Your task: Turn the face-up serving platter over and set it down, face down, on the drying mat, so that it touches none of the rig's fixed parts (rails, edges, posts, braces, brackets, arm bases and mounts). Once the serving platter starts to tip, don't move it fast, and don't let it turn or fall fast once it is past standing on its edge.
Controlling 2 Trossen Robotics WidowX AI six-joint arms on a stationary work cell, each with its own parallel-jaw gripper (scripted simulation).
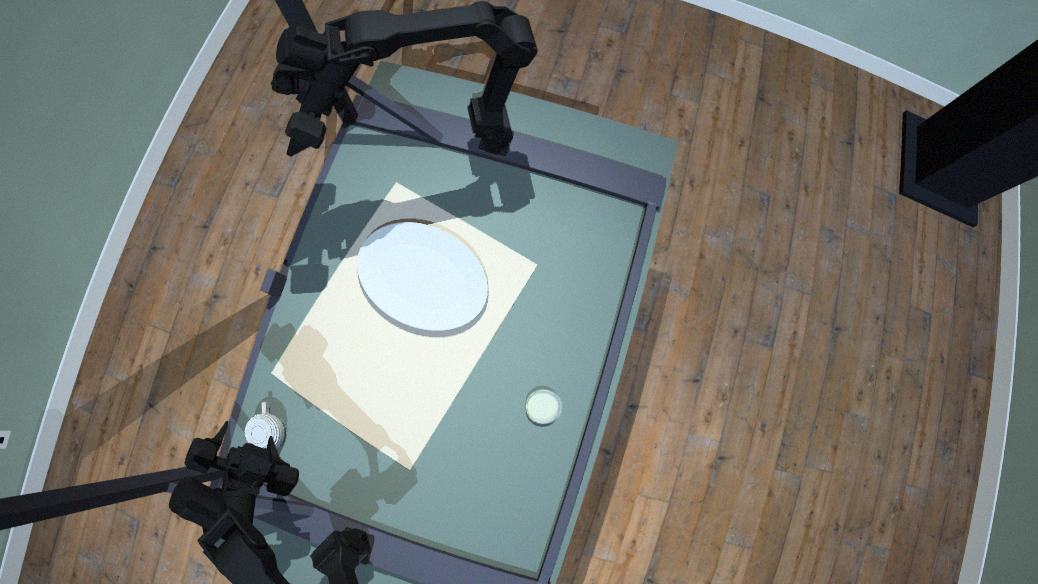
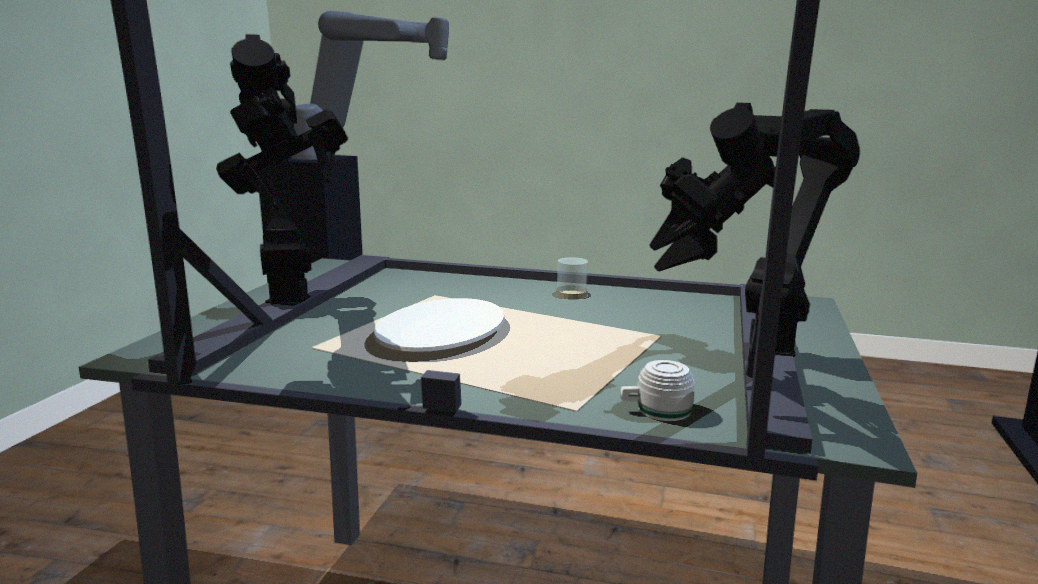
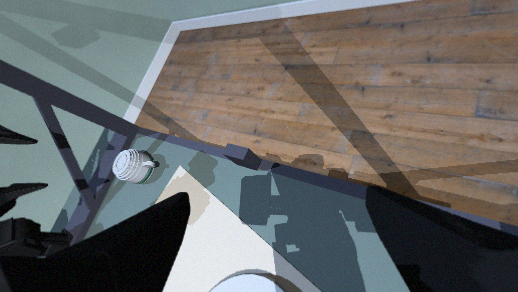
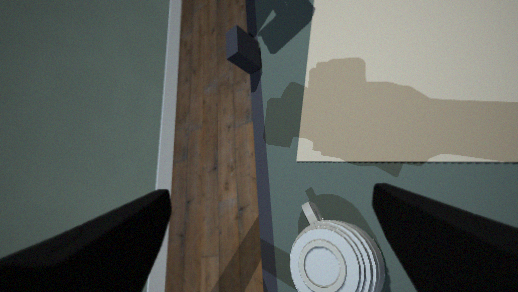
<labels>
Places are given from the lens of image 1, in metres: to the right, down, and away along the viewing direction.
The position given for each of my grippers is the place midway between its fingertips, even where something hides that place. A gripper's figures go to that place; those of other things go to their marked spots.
my left gripper (image 1: pixel 292 141): -0.41, -0.27, 0.89
my right gripper (image 1: pixel 248 429): -0.48, 0.24, 0.87
white oval serving platter (image 1: pixel 421 276): -0.20, -0.03, 1.13
</labels>
